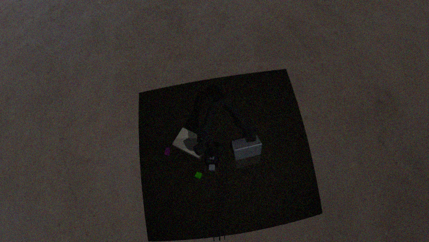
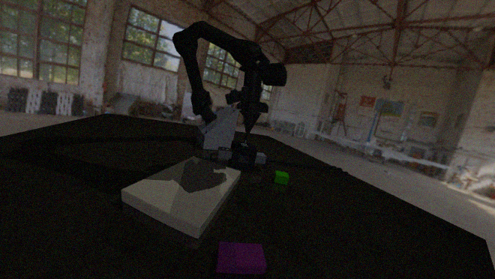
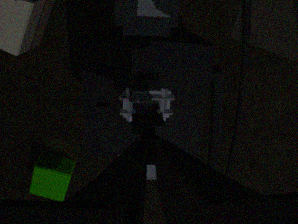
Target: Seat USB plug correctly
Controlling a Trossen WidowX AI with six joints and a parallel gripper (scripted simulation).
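My gripper tip is now 1 cm above the USB plug. Round my gripper tip: green cube 11 cm below, 10 cm to the left, 10 cm ahead; then USB socket 5 cm below; then flat slab 16 cm ahead, 15 cm to the right, 11 cm below.
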